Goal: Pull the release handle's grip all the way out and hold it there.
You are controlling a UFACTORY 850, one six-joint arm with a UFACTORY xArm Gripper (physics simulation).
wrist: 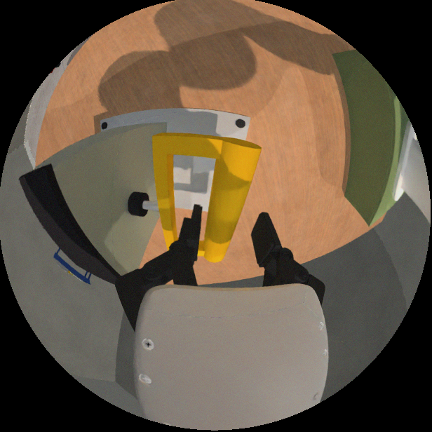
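Note:
The release handle's yellow grip (232,195) is a rectangular frame with a thick round bar on its right side, in the middle of the wrist view. It stands out beside a grey-green housing (105,175), above a light metal base plate (192,117). A thin rod with a black knob (138,204) shows left of the frame. My gripper (228,219) is partly open and empty. Its left finger overlaps the frame's opening in the view, and its right finger is to the right of the thick bar. Whether a finger touches the grip cannot be told.
A wooden table top (295,140) lies beneath. A green block-like object (372,130) stands at the right, with a white part beyond it. A black panel (65,225) edges the housing at the left. A blue handle-like piece (72,270) shows at the lower left.

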